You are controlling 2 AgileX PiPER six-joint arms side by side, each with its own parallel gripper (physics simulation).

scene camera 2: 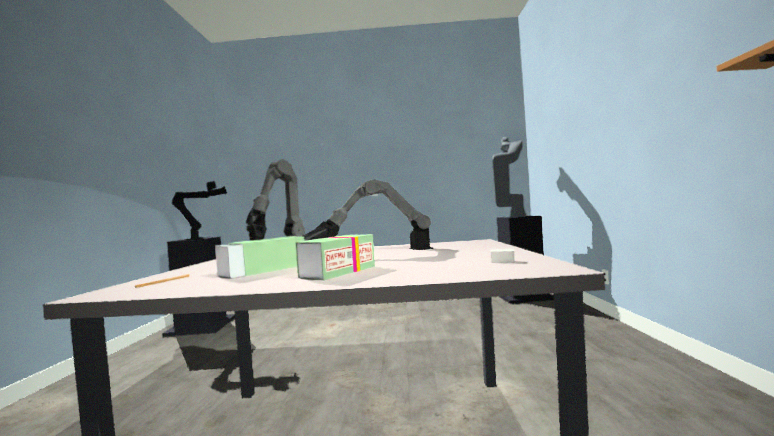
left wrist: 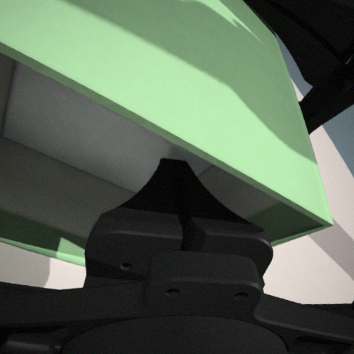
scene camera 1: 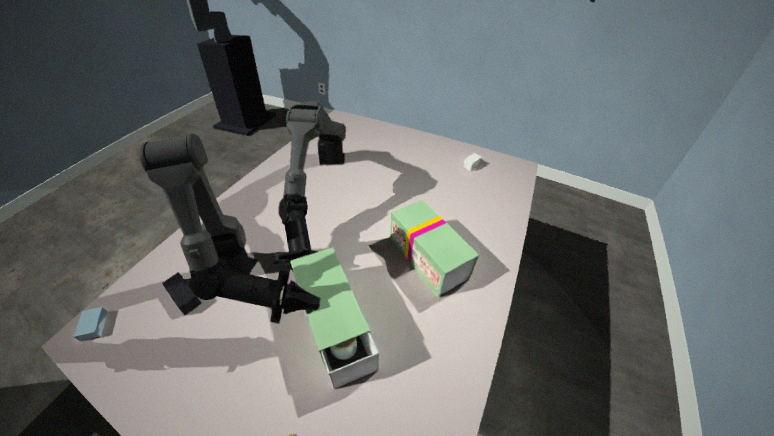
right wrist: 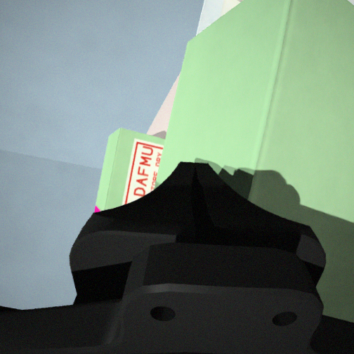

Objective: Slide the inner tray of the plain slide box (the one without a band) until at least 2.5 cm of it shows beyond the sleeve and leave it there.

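Observation:
The plain green sleeve (scene camera 1: pixel 338 303) (scene camera 2: pixel 270 255) (left wrist: pixel 150 80) (right wrist: pixel 225 110) lies on the table. Its pale inner tray (scene camera 1: pixel 354 372) (scene camera 2: pixel 230 261) (left wrist: pixel 85 120) sticks well out of the lower end in scene camera 1, with a round pale object (scene camera 1: pixel 344 350) inside. In the left wrist view the tray's other end sits recessed within the sleeve. My left gripper (left wrist: pixel 171 175) is shut and empty, its tips at the sleeve's open upper end, overlapping the tray's end face. My right gripper (scene camera 1: pixel 317 303) (right wrist: pixel 192 181) is shut and empty, its tips at the sleeve's long side; contact is unclear.
The banded green box (scene camera 1: pixel 446 246) (scene camera 2: pixel 311 259) (right wrist: pixel 112 172) lies to the right of the plain one in scene camera 1. A white block (scene camera 1: pixel 472 161) (scene camera 2: pixel 502 255) stands near the far edge, a blue block (scene camera 1: pixel 90 323) at the left, and an orange stick (scene camera 2: pixel 162 281) near another edge.

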